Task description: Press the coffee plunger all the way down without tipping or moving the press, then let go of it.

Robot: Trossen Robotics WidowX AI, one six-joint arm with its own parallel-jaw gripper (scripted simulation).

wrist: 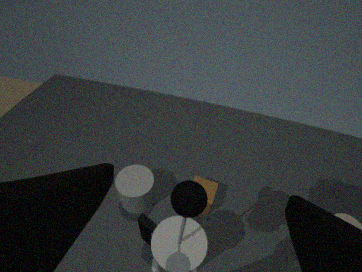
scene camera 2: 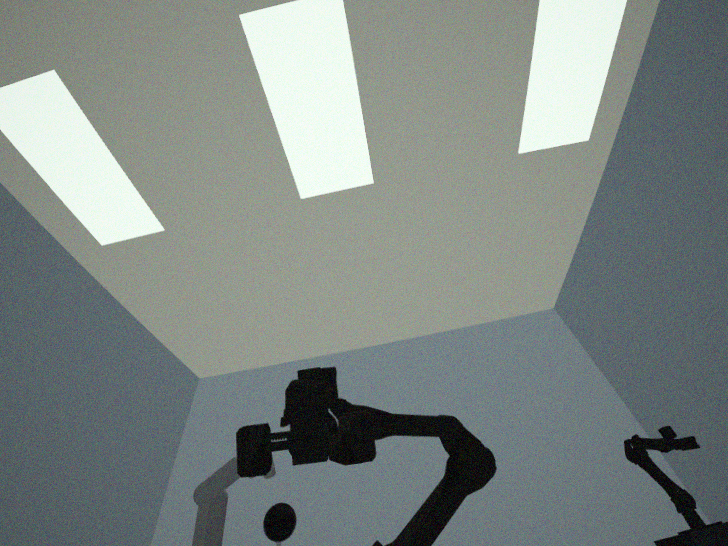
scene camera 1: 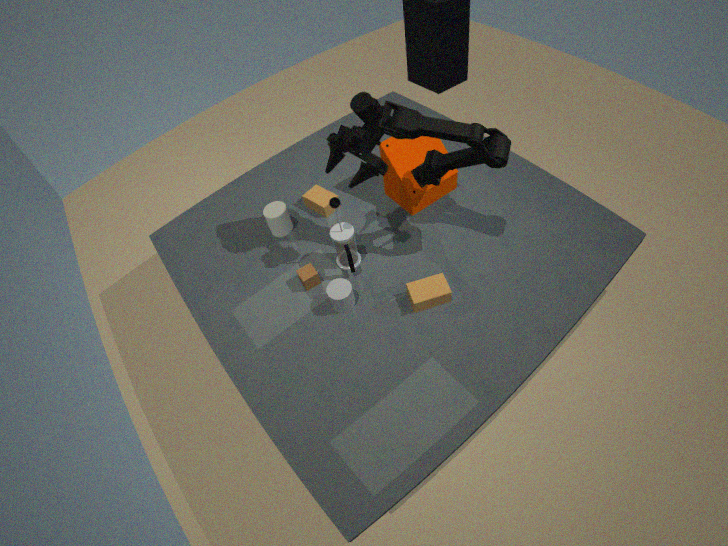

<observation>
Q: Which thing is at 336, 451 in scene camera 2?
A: My gripper.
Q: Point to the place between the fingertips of my gripper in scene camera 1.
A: At 337, 180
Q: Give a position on a tan box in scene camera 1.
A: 433, 291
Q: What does my gripper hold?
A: Nothing.
</observation>
